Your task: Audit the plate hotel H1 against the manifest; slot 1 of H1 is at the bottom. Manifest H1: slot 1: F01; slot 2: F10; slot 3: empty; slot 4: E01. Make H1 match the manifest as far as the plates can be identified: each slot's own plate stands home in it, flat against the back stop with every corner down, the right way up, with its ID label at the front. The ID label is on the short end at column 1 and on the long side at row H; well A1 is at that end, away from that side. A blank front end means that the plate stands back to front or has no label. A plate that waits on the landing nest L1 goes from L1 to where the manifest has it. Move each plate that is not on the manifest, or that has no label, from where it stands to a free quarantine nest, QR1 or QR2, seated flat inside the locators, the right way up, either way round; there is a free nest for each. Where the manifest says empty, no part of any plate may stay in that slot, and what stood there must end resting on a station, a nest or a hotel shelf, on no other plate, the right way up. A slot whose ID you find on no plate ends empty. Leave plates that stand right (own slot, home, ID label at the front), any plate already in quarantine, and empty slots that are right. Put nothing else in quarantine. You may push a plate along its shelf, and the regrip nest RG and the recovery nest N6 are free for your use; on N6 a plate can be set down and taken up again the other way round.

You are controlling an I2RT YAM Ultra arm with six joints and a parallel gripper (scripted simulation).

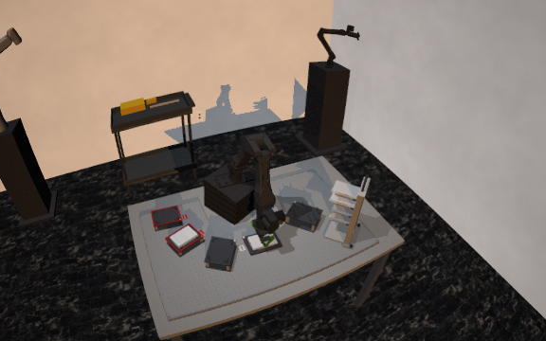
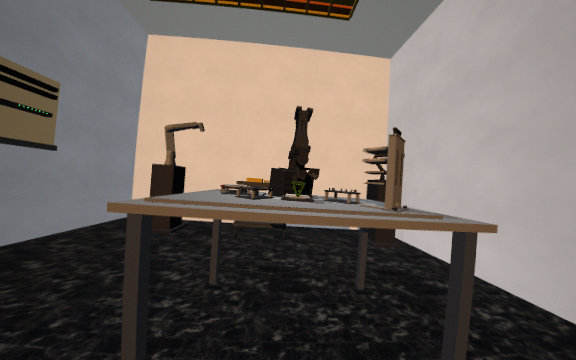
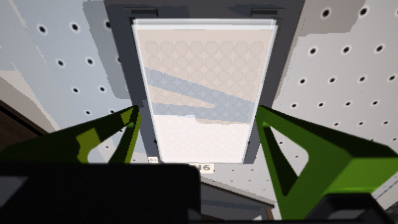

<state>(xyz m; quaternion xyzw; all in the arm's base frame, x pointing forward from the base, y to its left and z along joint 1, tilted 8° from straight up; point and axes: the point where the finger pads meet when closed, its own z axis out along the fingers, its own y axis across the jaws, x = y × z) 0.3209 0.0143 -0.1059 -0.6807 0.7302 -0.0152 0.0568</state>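
My hand is 1 cm above the white plate. Also, from my hand: N6 tag (10 cm to the right, 3 cm below); dark regrip nest (5 cm behind, 26 cm to the left, 3 cm above); RG tag (13 cm behind, 20 cm to the left, 3 cm below).
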